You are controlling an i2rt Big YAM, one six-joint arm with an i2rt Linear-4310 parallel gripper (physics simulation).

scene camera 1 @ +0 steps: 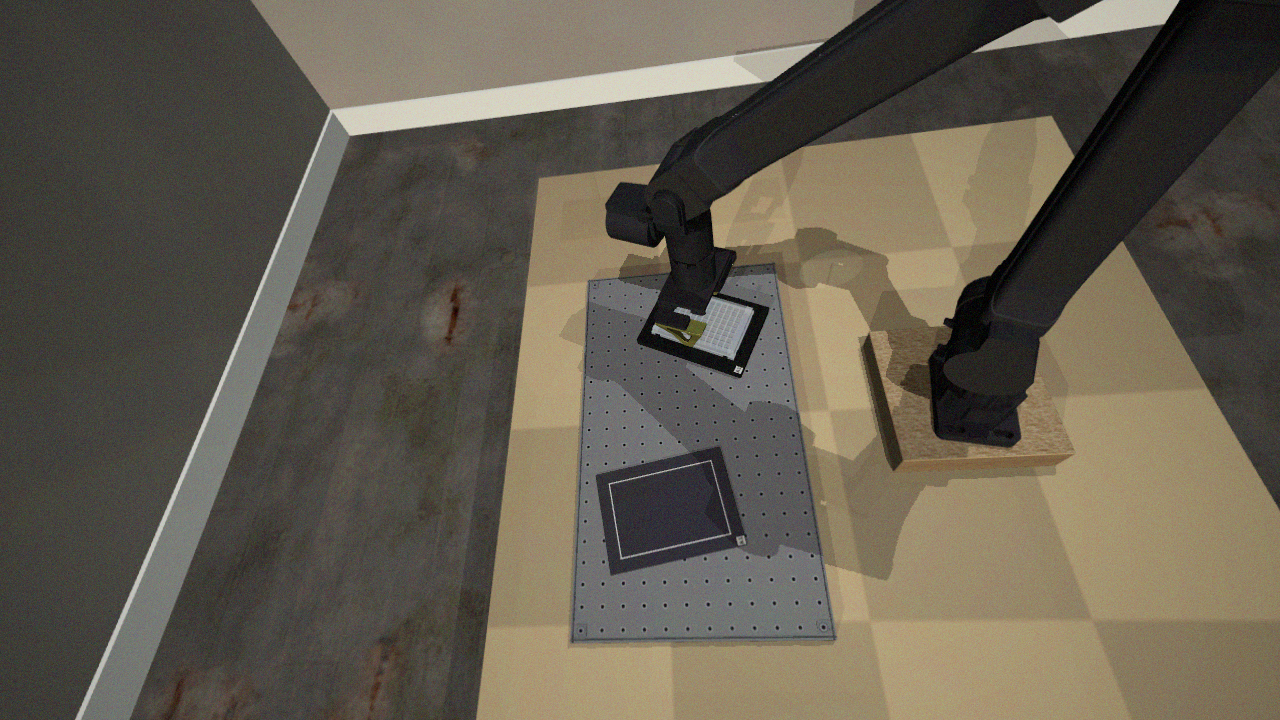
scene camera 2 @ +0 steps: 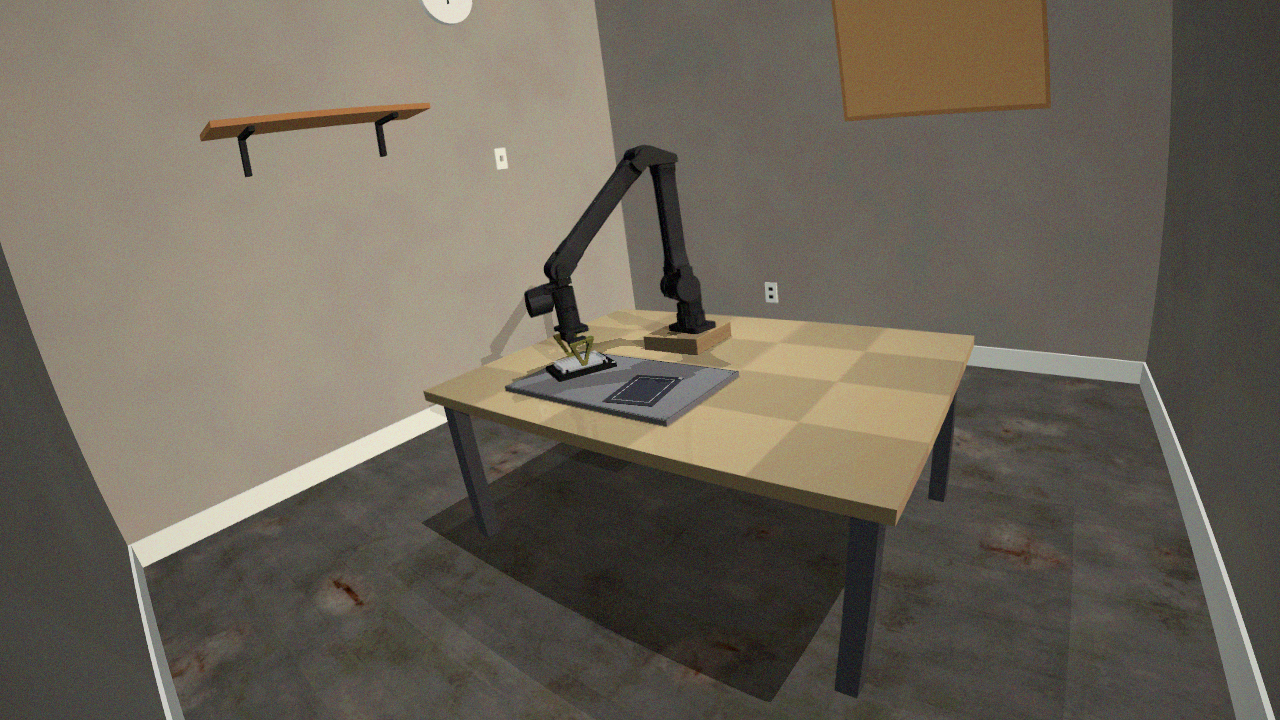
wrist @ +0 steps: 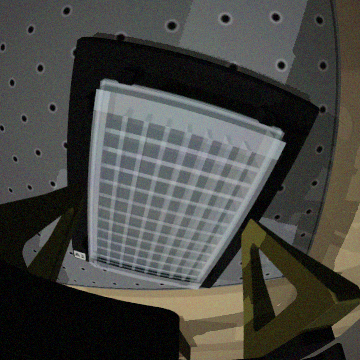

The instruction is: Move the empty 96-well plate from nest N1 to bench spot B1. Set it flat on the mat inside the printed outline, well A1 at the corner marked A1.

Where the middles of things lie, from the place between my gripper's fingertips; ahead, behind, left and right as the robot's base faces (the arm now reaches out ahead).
The well plate (scene camera 1: 727,322) is right at my hand.
